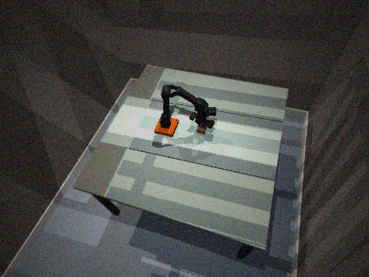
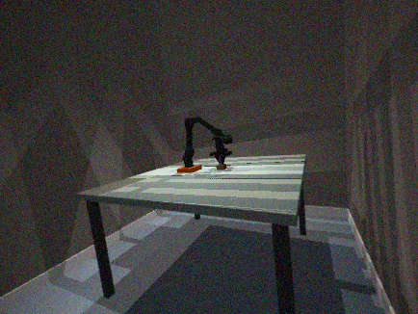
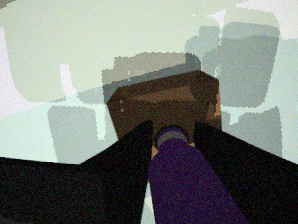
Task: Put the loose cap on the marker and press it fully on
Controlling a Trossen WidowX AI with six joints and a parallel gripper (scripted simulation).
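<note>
The marker cap lies 10 mm to the right of my gripper tip and 50 mm above it. The rest, counted from my gripper tip: holder block (10 mm to the right, 20 mm below).
</note>
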